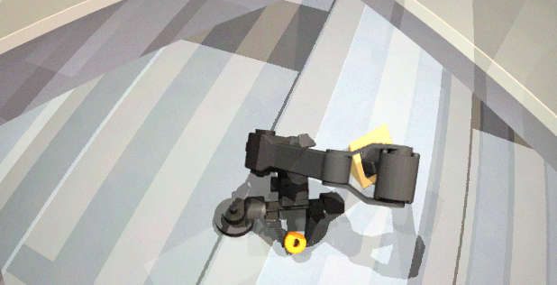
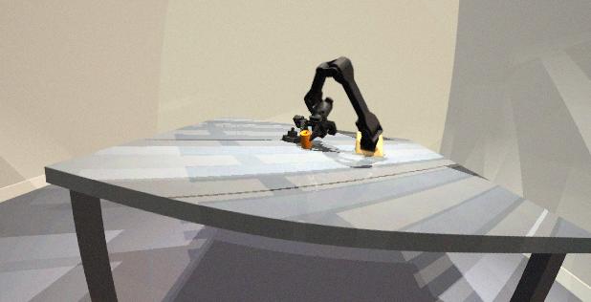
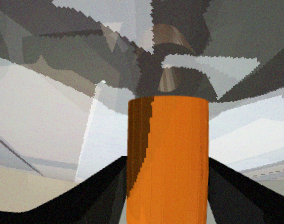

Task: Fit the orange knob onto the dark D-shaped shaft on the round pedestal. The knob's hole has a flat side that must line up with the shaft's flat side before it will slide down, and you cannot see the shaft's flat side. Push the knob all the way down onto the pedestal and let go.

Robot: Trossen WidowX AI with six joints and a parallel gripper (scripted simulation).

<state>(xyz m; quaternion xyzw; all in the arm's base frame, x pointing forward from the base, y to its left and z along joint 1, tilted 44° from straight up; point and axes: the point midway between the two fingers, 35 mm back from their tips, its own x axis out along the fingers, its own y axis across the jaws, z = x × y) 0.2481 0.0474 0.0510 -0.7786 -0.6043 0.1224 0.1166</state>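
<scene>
My gripper tip is 10 mm to the left of the orange knob. The rest, counted from my gripper tip: pedestal (70 mm ahead, 120 mm to the right).
</scene>
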